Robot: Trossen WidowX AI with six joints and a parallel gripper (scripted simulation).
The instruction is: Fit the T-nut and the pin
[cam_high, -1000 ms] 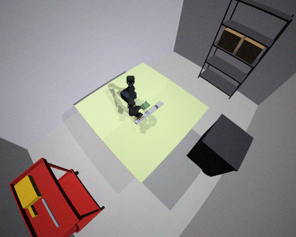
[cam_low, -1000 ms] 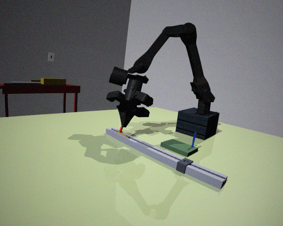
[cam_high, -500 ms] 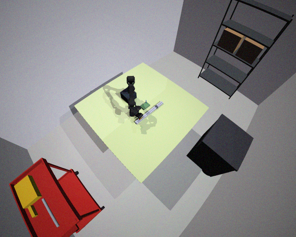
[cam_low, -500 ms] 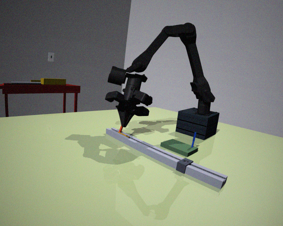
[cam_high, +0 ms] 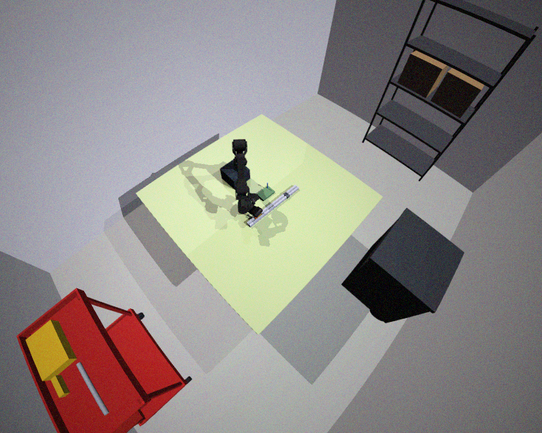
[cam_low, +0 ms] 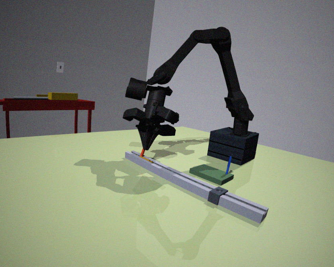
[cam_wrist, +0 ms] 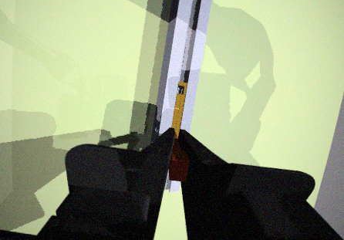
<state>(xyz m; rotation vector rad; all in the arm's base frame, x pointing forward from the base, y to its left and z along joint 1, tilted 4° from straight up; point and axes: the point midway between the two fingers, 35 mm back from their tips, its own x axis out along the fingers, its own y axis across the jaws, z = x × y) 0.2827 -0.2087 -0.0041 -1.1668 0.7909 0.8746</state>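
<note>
Right now my gripper tip is 2 cm to the right of the brass T-nut. Round my gripper tip: green tray: 7 cm behind, 22 cm to the left, 4 cm below; blue pin: 8 cm behind, 24 cm to the left, 2 cm below.
</note>
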